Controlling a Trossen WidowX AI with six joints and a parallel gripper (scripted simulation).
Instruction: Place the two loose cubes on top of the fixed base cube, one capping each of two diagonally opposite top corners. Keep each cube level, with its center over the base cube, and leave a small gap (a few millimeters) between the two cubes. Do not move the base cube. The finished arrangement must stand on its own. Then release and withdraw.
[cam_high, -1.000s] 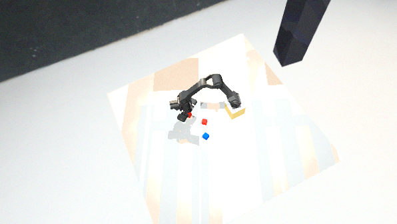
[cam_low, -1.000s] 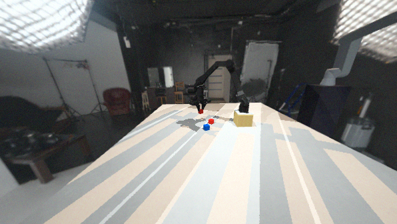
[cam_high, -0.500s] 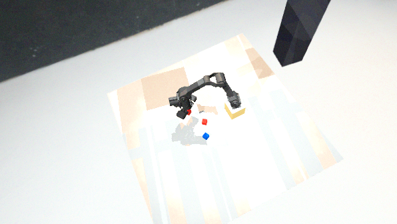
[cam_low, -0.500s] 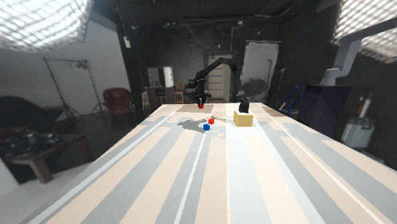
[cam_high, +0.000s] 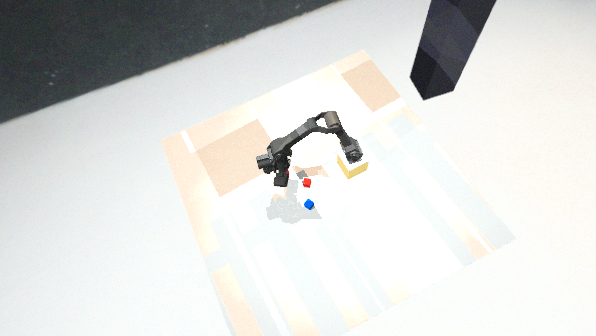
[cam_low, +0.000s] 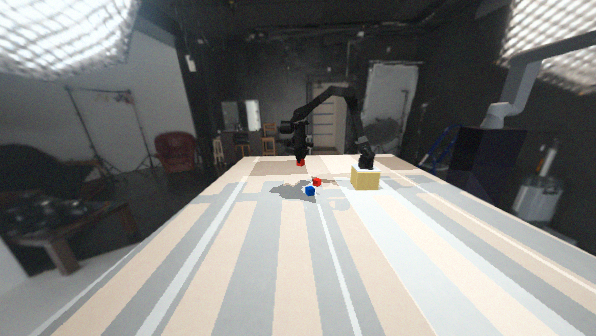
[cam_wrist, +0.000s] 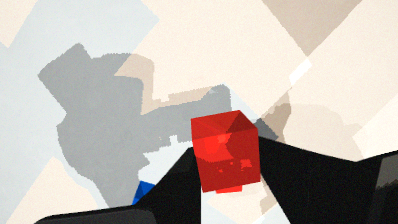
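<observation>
Now: the blue cube 140 mm to the left of my gripper tip, 100 mm below it and 70 mm behind it.
</observation>
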